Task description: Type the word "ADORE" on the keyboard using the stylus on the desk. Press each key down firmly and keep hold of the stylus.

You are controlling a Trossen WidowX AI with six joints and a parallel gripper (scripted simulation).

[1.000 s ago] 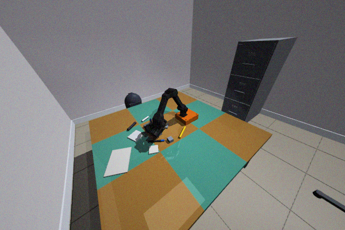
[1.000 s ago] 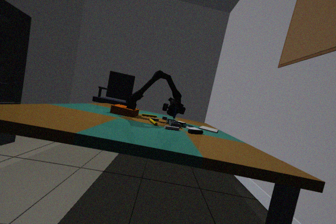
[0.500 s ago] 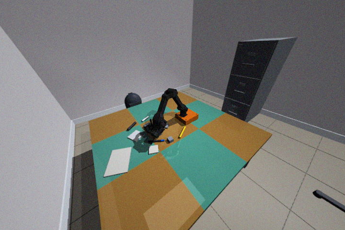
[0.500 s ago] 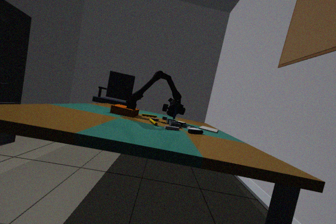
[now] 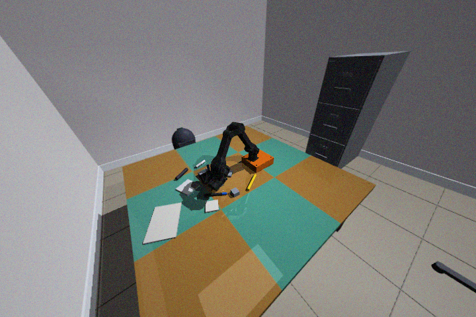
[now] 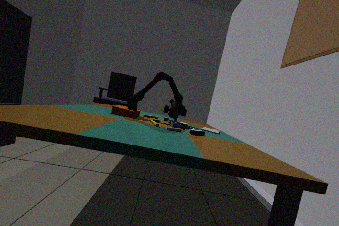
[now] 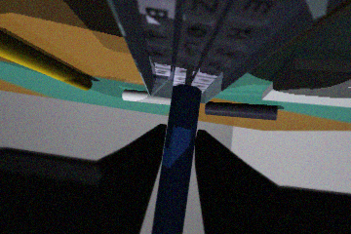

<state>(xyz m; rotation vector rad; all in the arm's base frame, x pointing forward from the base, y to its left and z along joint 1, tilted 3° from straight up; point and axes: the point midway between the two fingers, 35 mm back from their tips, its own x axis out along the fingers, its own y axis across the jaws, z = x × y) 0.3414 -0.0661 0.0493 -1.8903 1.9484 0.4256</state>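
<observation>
My gripper tip is 4 cm short of the blue pen, 15 cm to the right of it and 6 cm above it. The rest, counted from my gripper tip: white marker (6 cm behind, 21 cm to the right, 6 cm below); then blue stylus (1 cm below); then grey cube (3 cm behind, 22 cm to the left, 6 cm below).
</observation>
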